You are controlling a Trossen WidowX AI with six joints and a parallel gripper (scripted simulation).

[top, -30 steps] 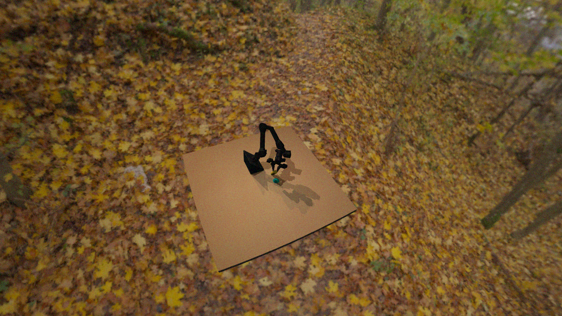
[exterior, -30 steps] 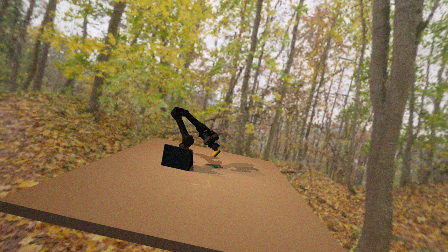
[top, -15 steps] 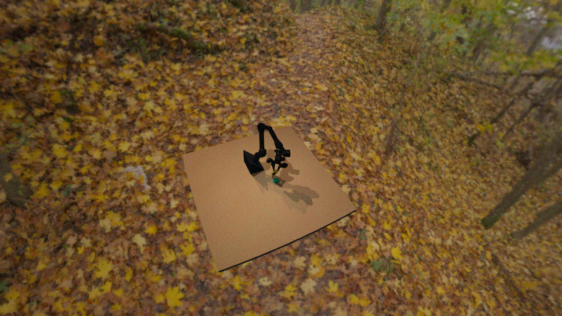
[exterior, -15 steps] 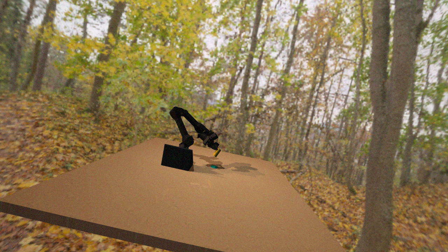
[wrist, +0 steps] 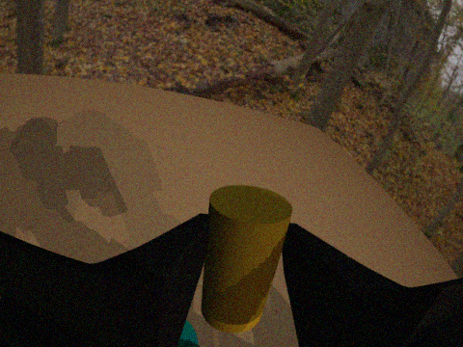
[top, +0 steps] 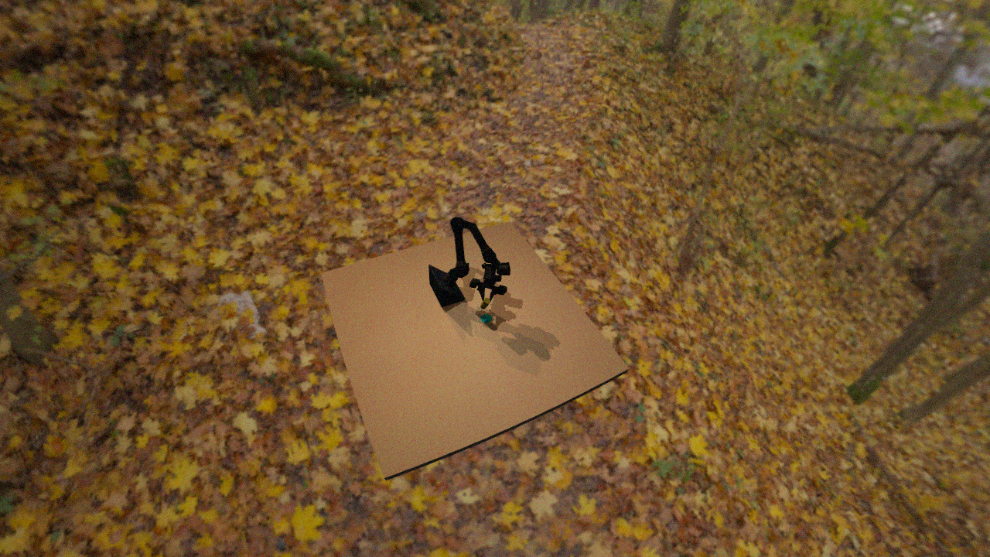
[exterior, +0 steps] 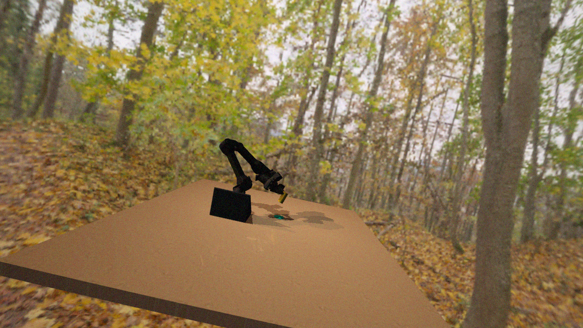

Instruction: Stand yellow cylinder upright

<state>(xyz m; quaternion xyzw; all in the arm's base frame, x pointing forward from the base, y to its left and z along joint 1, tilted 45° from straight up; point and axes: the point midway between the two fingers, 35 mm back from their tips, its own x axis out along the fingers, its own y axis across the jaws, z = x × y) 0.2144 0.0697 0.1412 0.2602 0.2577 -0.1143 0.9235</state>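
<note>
Right now the cyan circle is 1 cm behind my gripper tip, 1 cm to the left of it and 15 cm below it. Also, from my gripper tip: yellow tall cylinder: 1 cm behind, 2 cm below.
</note>
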